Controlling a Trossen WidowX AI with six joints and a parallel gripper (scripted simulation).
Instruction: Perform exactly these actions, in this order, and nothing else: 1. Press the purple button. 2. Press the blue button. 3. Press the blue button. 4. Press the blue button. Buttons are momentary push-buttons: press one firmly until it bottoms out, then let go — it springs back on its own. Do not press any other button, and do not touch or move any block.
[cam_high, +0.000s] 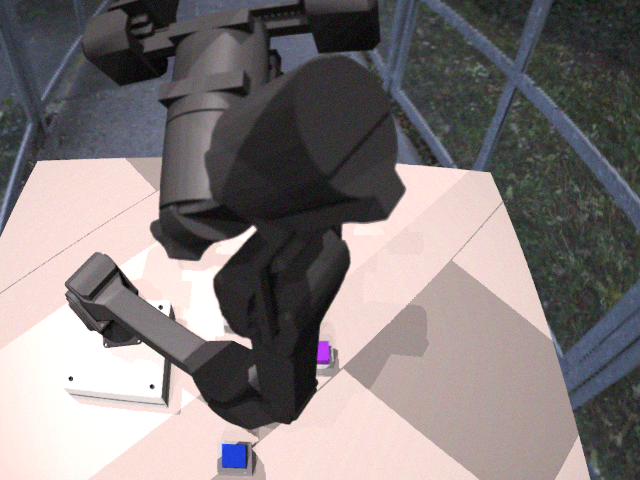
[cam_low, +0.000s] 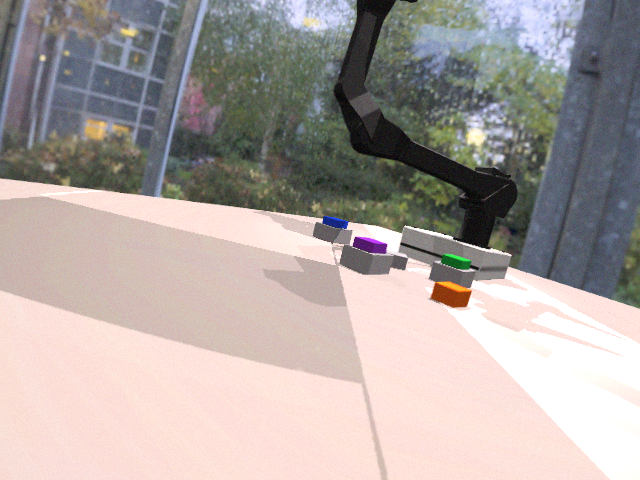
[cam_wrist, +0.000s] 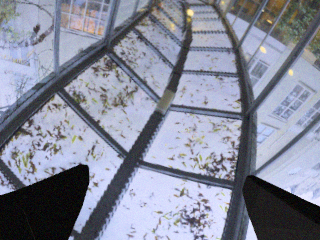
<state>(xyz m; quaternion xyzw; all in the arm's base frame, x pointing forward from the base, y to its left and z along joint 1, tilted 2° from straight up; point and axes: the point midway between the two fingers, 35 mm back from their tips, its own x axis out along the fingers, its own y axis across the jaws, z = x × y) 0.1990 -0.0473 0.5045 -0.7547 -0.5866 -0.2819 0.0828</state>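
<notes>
Right now my gripper tip is 55 cm above the purple button, 10 cm short of it and 6 cm to the left of it. Also, from my gripper tip: grey block (57 cm below, 5 cm to the right, 1 cm ahead); then green button (55 cm below, 3 cm to the left); then blue button (55 cm below, 20 cm to the right, 5 cm behind).
</notes>
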